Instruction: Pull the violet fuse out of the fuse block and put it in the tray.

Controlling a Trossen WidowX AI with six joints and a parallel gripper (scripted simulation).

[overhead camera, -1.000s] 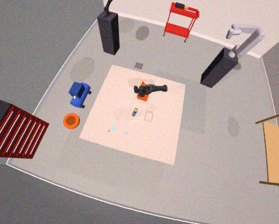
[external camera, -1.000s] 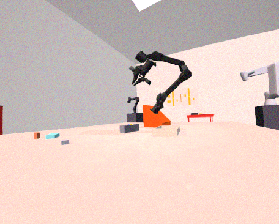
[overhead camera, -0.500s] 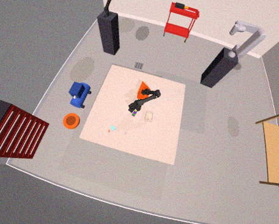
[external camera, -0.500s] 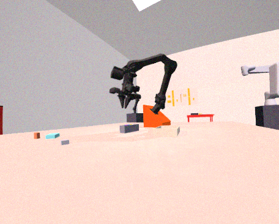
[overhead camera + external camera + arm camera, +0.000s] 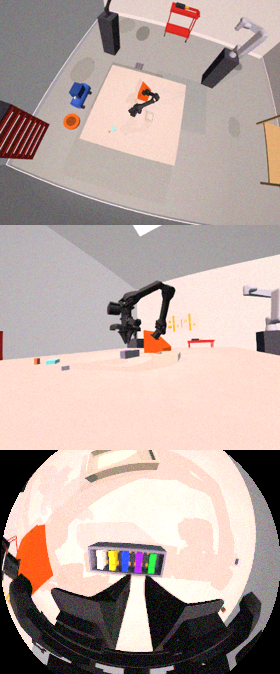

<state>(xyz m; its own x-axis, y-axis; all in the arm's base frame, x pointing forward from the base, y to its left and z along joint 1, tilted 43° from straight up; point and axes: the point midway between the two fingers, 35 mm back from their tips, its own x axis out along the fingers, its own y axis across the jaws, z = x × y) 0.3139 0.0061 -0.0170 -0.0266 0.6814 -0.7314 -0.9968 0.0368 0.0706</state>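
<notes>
The violet fuse lies 5 cm below my gripper tip. Round my gripper tip: cyan block: 31 cm ahead, 19 cm to the right, 7 cm below; then beige tray: 4 cm behind, 22 cm to the left, 7 cm below; then grey piece: 31 cm ahead, 7 cm below.
</notes>
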